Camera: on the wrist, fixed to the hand. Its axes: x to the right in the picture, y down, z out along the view.
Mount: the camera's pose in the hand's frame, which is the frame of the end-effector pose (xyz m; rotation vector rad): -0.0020 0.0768 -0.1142 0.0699 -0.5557 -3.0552
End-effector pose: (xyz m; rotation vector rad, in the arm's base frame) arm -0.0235 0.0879 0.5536 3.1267 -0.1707 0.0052
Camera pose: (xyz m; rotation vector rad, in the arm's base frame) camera -0.0342 0.0130 0.6686 -0.2211 -3.0208 0.5621
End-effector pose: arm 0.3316 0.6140 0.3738 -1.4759 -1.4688 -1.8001
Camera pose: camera 0.3397 0.4845 0.4196 -0.8770 1.2777 0.2123
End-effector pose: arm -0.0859 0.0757 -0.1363 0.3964 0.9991 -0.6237
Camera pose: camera -0.1114 0.2004 -0.1887 1.3773 -0.1091 2.3805
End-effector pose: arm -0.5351 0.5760 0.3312 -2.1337 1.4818 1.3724
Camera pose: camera -0.5331 0.4707 0.4198 -0.9900 -1.6686 0.0618
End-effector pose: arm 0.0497 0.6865 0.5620 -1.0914 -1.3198 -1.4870
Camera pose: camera 0.1159 0.5663 0.5726 -0.9365 1.1924 0.7615
